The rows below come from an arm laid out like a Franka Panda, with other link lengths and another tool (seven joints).
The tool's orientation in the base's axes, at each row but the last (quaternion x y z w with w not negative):
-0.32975 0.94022 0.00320 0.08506
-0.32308 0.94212 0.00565 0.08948
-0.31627 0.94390 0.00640 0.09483
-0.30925 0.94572 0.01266 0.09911
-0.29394 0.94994 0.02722 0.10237
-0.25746 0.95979 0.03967 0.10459
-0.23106 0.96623 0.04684 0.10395
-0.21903 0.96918 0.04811 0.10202
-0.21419 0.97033 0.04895 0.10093
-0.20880 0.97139 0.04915 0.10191
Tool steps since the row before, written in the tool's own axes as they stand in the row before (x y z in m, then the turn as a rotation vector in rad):
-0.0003 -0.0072 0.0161 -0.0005 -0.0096 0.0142
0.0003 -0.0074 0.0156 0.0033 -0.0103 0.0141
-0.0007 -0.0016 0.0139 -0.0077 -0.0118 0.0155
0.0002 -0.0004 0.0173 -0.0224 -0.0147 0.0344
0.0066 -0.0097 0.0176 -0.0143 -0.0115 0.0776
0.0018 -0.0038 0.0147 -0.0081 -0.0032 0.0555
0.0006 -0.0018 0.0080 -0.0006 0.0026 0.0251
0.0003 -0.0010 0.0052 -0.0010 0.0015 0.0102
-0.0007 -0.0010 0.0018 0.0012 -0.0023 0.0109
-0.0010 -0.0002 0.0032 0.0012 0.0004 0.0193
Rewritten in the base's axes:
0.0072 -0.0044 -0.0155 0.0086 -0.0063 -0.0134
0.0069 -0.0050 -0.0151 0.0060 -0.0092 -0.0140
0.0039 0.0001 -0.0134 0.0158 -0.0037 -0.0132
0.0032 0.0010 -0.0170 0.0325 0.0041 -0.0288
0.0033 -0.0097 -0.0185 0.0319 0.0071 -0.0728
0.0030 -0.0022 -0.0148 0.0185 0.0084 -0.0524
0.0017 -0.0008 -0.0080 0.0038 0.0061 -0.0242
0.0011 -0.0003 -0.0052 0.0020 0.0032 -0.0096
0.0014 -0.0004 -0.0017 0.0018 -0.0011 -0.0110
0.0015 0.0007 -0.0029 0.0022 0.0026 -0.0190

